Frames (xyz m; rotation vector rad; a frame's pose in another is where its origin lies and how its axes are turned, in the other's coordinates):
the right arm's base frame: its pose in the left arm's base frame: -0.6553 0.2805 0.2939 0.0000 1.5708 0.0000
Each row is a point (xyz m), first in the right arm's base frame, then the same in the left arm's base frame.
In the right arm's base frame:
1: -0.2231 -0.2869 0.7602
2: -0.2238 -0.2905 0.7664
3: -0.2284 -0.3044 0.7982
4: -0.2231 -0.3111 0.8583
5: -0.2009 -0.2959 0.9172
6: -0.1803 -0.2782 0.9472
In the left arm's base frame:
1: 0.1049 -0.0064 0.5170
2: 0.1111 -0.0100 0.5177
3: 0.1429 -0.0239 0.5223
4: 0.2030 -0.0306 0.5170
5: 0.2619 -0.0154 0.4948
6: 0.2919 0.0023 0.4742

